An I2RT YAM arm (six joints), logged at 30 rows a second.
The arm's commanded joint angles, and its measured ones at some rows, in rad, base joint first. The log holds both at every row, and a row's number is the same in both.
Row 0, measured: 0.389, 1.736, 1.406, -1.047, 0.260, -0.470
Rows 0 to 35, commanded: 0.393, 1.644, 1.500, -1.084, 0.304, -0.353; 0.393, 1.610, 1.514, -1.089, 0.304, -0.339; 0.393, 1.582, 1.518, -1.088, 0.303, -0.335; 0.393, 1.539, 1.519, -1.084, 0.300, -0.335; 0.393, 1.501, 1.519, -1.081, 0.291, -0.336; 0.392, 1.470, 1.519, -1.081, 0.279, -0.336; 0.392, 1.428, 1.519, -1.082, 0.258, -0.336; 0.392, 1.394, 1.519, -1.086, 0.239, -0.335; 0.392, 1.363, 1.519, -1.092, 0.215, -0.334; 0.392, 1.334, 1.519, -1.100, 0.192, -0.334; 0.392, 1.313, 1.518, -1.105, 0.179, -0.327; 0.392, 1.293, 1.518, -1.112, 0.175, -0.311; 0.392, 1.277, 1.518, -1.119, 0.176, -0.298; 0.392, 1.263, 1.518, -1.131, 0.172, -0.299; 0.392, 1.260, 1.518, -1.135, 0.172, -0.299; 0.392, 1.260, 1.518, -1.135, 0.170, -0.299; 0.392, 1.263, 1.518, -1.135, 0.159, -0.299; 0.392, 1.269, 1.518, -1.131, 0.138, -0.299; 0.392, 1.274, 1.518, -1.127, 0.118, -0.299; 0.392, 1.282, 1.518, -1.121, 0.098, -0.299; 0.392, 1.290, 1.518, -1.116, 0.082, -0.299; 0.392, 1.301, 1.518, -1.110, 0.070, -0.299; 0.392, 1.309, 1.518, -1.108, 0.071, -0.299; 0.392, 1.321, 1.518, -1.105, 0.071, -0.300; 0.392, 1.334, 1.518, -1.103, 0.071, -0.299; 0.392, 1.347, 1.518, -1.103, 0.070, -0.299; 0.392, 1.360, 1.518, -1.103, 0.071, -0.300; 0.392, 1.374, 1.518, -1.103, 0.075, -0.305; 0.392, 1.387, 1.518, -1.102, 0.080, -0.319; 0.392, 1.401, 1.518, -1.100, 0.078, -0.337; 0.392, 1.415, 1.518, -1.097, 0.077, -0.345; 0.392, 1.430, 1.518, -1.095, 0.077, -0.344; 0.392, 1.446, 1.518, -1.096, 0.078, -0.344; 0.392, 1.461, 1.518, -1.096, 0.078, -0.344; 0.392, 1.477, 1.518, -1.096, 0.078, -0.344; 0.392, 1.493, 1.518, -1.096, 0.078, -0.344
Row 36, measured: 0.389, 1.451, 1.509, -1.099, 0.092, -0.330
